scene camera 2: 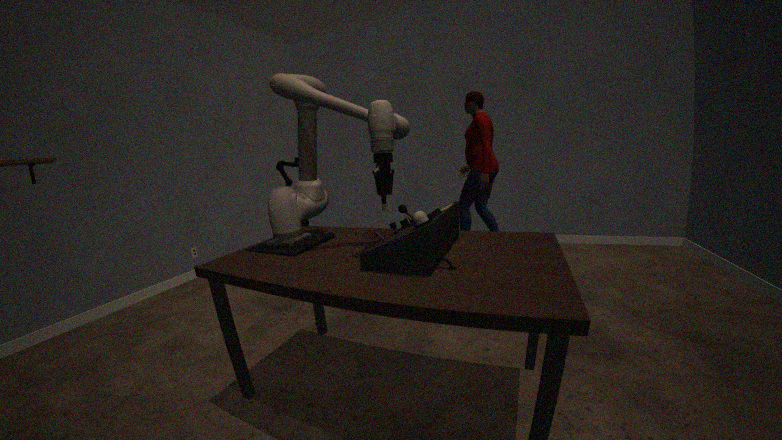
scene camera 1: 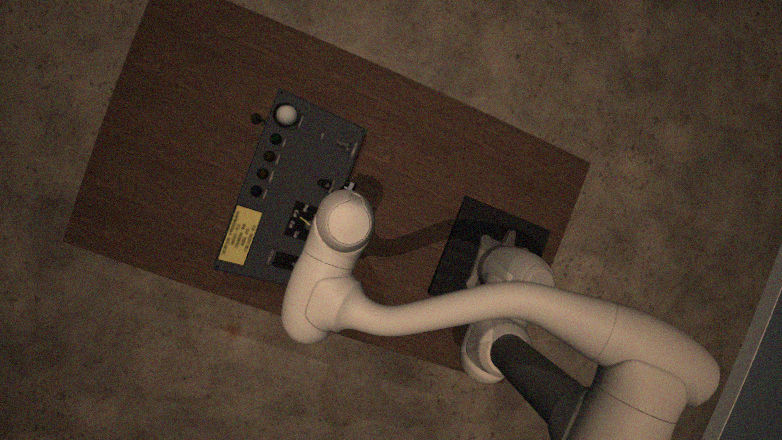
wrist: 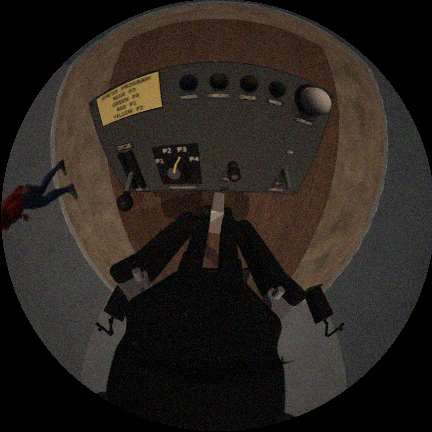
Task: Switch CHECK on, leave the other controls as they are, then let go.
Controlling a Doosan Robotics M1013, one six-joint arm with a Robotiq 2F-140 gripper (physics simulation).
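Places are measured from the arm's base along level axes (x down, y left, z ahead), in metres.
Where they show: gripper, fingertip midpoint: [scene camera 2: 386, 212] [wrist: 217, 200]; arm's base, origin of the base link: [scene camera 2: 289, 240] [scene camera 1: 496, 267].
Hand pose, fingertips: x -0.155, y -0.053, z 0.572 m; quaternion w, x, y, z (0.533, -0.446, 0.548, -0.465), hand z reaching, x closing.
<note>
Each offset is from my fingertips to the centre of the thing. "pt": to the spot under its first point. Level surfaces: height alone.
The dark sloped control panel @[dx +0.086, dy +0.026, dz +0.115 m] [scene camera 1: 306, 164] [scene camera 2: 410, 251] [wrist: 250, 127] stands on the table. No label reading CHECK is legible. A small lever switch @[dx +0.059, dy -0.151, dz +0.029 m] [scene camera 1: 344, 145] [wrist: 285, 178] sits at the panel's right in the wrist view, with a small mark above it. A black knob-like control @[dx +0.065, dy -0.031, dz +0.045 m] [scene camera 1: 324, 183] [wrist: 233, 171] sits left of it. The selector dial @[dx +0.064, dy +0.089, dz +0.050 m] [wrist: 174, 173] has its yellow pointer towards P3. The CYCLE lever's black ball @[dx +0.025, dy +0.211, dz -0.002 m] [wrist: 125, 201] is at the lower left. My gripper [scene camera 1: 349, 186] [scene camera 2: 384, 207] [wrist: 217, 200] is shut and empty, above the panel's near edge, close to the black control and apart from it.
A white dome @[pt dx -0.035, dy -0.166, dz +0.187 m] [scene camera 1: 286, 114] [scene camera 2: 419, 217] [wrist: 314, 100], several dark lamps and a yellow status card @[dx +0.014, dy +0.166, dz +0.210 m] [scene camera 1: 240, 235] [wrist: 129, 98] are on the panel. The wooden table @[dx +0.170 m] [scene camera 1: 180, 109] [scene camera 2: 492, 284] also carries the arm's base. A person in red [scene camera 2: 481, 142] [wrist: 12, 206] is behind the table.
</note>
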